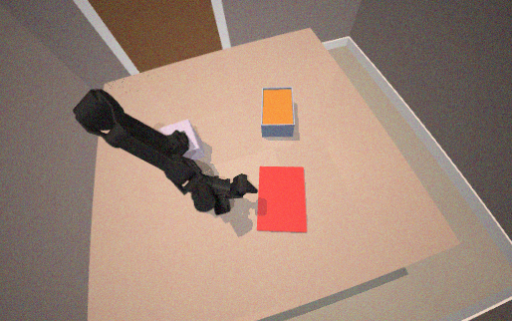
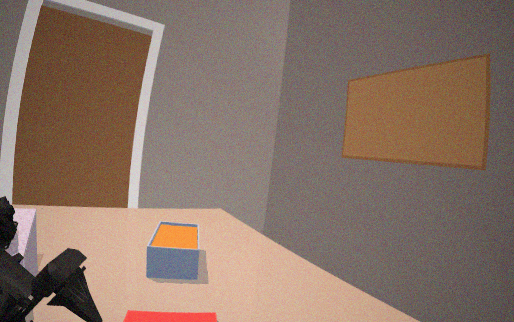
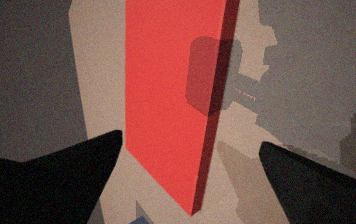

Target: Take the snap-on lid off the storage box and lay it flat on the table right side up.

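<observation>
The red lid lies 110 mm ahead of my gripper tip, 50 mm below it and 30 mm to the right of it. Also, from my gripper tip: box 330 mm to the left, 210 mm ahead, 20 mm below.
</observation>
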